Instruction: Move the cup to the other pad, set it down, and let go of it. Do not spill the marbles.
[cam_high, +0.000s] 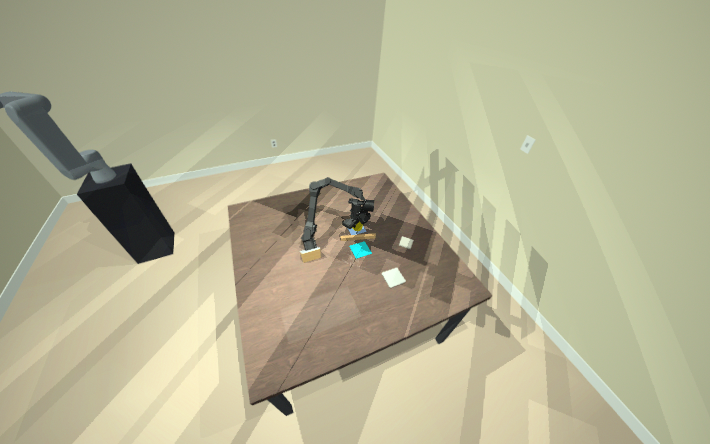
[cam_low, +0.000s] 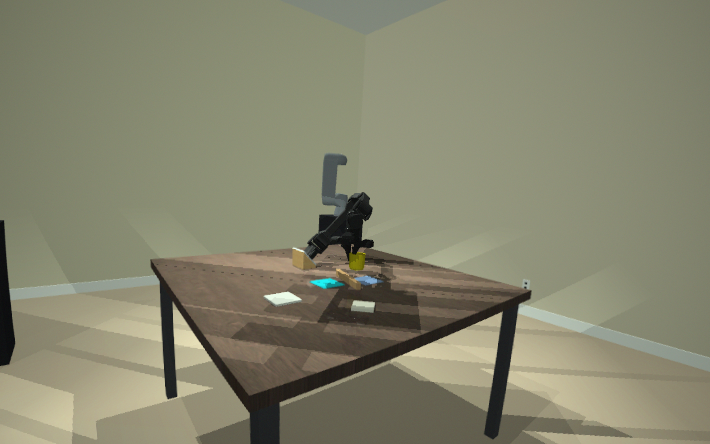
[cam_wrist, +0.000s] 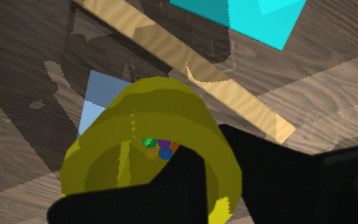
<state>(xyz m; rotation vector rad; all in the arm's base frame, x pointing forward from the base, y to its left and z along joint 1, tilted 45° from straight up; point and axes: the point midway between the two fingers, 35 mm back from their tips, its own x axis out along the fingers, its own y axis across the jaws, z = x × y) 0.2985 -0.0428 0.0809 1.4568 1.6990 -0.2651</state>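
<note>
The cyan pad lies 12 cm to the right of my gripper tip, 10 cm below it and 1 cm behind it. From my gripper tip the other things lie so: wooden bar (8 cm below, 3 cm to the right, 2 cm ahead); yellow cup (2 cm ahead, 1 cm to the left); blue marble (3 cm to the left, 2 cm below, 2 cm ahead).
</note>
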